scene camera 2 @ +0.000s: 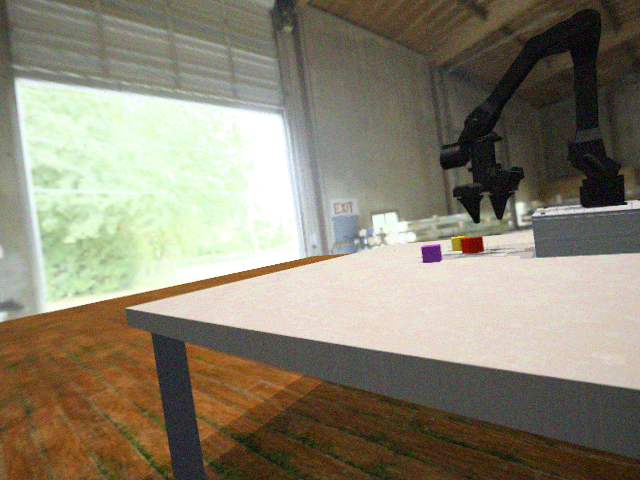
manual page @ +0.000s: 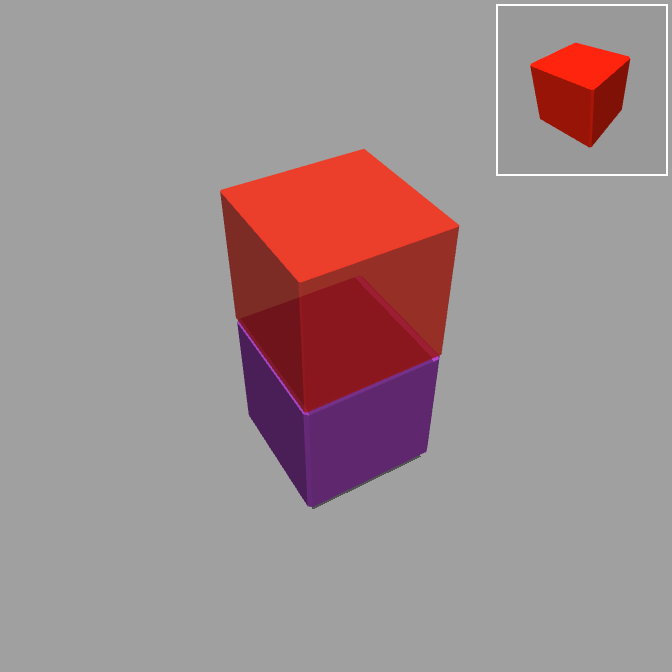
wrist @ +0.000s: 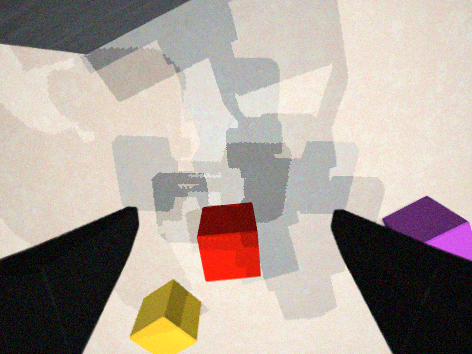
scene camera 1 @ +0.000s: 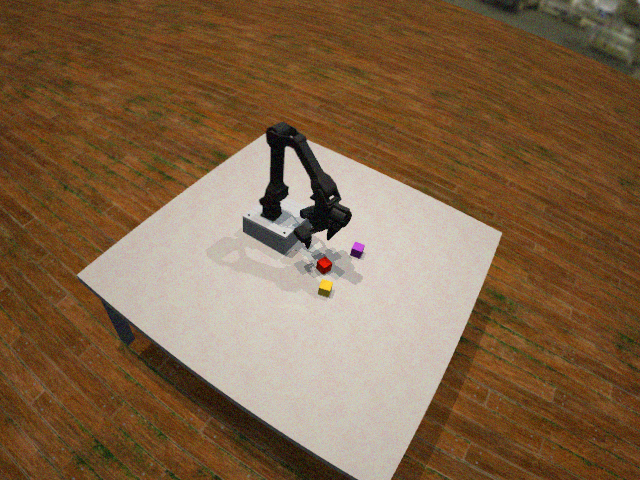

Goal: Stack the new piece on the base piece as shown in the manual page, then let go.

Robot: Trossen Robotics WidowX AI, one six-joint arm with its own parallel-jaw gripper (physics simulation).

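Frame: origin at the arm's base, x right, y back, z down, level; metres.
Seen in the pictures: gripper, fingertip midpoint: (scene camera 2: 488, 221) (wrist: 237, 217) (scene camera 1: 317, 243); arm's base at its link origin: (scene camera 2: 603, 205) (scene camera 1: 271, 214).
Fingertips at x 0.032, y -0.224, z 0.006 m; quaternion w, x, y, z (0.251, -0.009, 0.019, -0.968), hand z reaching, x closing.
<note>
Offsets run from my fingertips to a thing's top centre. Level surfaces: height alone.
A red cube {dx +0.030, dy -0.051, dz +0.040 m} (scene camera 1: 324, 265) (scene camera 2: 471, 244) (wrist: 230, 243) sits on the table. A yellow cube {dx +0.122, dy -0.104, dz +0.040 m} (scene camera 1: 325, 287) (scene camera 2: 457, 243) (wrist: 166, 320) sits close by it, apart from it. A purple cube {dx -0.112, dy -0.126, dz +0.040 m} (scene camera 1: 357, 250) (scene camera 2: 431, 253) (wrist: 426, 220) sits on the other side of the red one; in the wrist view the right finger covers part of it. No cube is stacked on another. My gripper (scene camera 1: 318, 241) (scene camera 2: 487, 221) (wrist: 237, 217) is open and empty. It points down above the table, with the red cube below and between its fingers in the wrist view.
The arm's grey base box (scene camera 1: 266, 233) (scene camera 2: 584, 232) (wrist: 75, 22) stands on the pale table {dz +0.082 m} (scene camera 1: 361, 361) (scene camera 2: 361, 310) behind the cubes. The arm's shadow falls around the red cube. The table's edges drop to a wooden floor (scene camera 1: 77, 77) (scene camera 2: 103, 387).
</note>
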